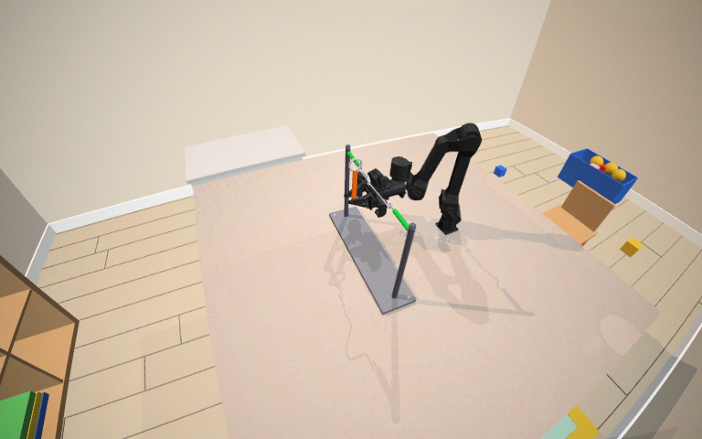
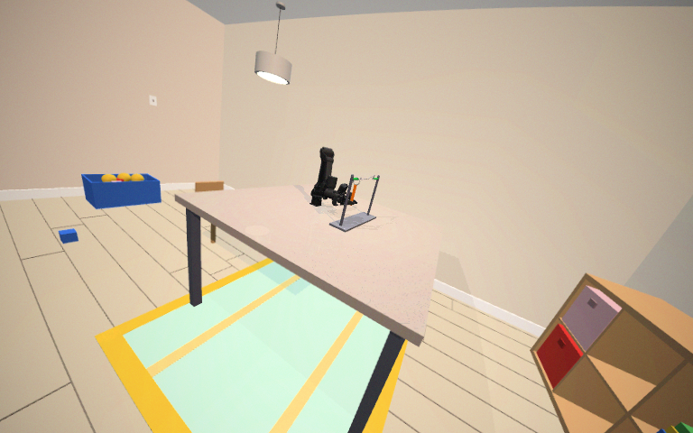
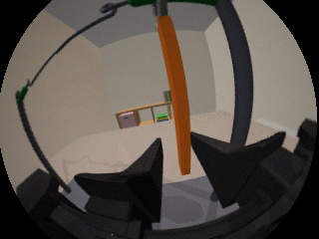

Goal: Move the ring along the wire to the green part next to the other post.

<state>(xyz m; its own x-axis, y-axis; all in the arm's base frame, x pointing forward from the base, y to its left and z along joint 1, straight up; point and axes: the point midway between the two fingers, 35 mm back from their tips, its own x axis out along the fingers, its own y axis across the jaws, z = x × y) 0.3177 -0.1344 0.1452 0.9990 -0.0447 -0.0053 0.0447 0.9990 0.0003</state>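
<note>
My gripper tip is 3 cm past the ring with orange handle and 8 cm below it.
</note>
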